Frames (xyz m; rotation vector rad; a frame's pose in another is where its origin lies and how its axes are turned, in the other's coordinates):
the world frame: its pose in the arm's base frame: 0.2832 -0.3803 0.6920 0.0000 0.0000 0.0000
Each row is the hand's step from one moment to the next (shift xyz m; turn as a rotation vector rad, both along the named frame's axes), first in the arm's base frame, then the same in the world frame.
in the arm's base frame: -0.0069 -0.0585 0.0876 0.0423 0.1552 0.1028
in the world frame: -0.0069 -0.0585 0.0876 0.0423 0.1552 0.1028
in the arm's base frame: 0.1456 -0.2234 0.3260 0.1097 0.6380 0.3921
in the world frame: 0.1456 -0.2234 0.3260 0.1097 0.6380 0.3921
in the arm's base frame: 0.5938 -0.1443 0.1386 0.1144 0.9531 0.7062
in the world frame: 0.5938 -0.1443 0.1386 0.1144 0.9531 0.7062
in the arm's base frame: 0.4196 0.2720 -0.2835 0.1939 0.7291 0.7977
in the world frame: 0.4196 0.2720 -0.2835 0.1939 0.7291 0.7977
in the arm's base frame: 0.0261 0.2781 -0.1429 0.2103 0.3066 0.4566
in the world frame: 0.0261 0.2781 -0.1429 0.2103 0.3066 0.4566
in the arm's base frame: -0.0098 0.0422 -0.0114 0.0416 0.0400 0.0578
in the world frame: -0.0098 0.0422 -0.0114 0.0416 0.0400 0.0578
